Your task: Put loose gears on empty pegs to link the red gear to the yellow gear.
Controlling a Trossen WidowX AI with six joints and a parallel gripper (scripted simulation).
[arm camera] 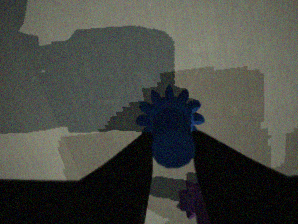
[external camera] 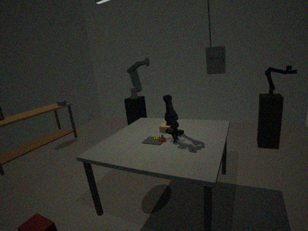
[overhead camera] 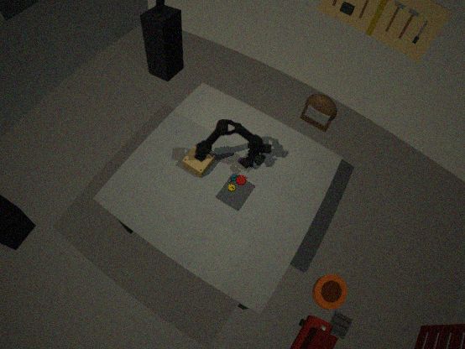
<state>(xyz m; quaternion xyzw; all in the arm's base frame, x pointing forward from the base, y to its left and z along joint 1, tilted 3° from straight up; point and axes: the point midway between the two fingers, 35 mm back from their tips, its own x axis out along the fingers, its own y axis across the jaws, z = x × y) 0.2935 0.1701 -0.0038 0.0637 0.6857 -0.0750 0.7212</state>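
Right now the teal gear is 4 cm behind my gripper tip and 16 cm to the right of it. The rest, counted from my gripper tip: red arrow (1 cm ahead, 11 cm to the right, 2 cm below); then blue gear (1 cm below); then purple gear (7 cm behind, 1 cm to the right, 1 cm below).
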